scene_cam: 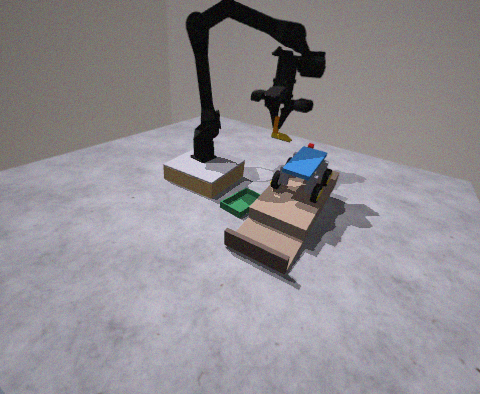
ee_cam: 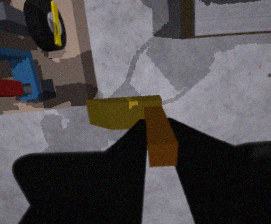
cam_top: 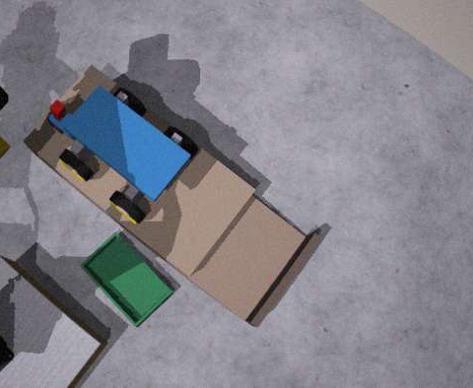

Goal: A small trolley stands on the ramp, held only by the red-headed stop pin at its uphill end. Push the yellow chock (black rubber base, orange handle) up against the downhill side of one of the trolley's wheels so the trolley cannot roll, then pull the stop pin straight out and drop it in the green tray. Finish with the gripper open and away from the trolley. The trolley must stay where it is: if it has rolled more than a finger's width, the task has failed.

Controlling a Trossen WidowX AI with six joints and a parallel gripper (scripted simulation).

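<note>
The yellow chock is 2 cm ahead of my gripper tip and 1 cm below it. Round my gripper tip: red-headed stop pin 13 cm ahead, 1 cm to the right, 4 cm below; green tray 5 cm ahead, 21 cm to the right, 18 cm below; blue trolley 17 cm ahead, 11 cm to the right, 6 cm below.
</note>
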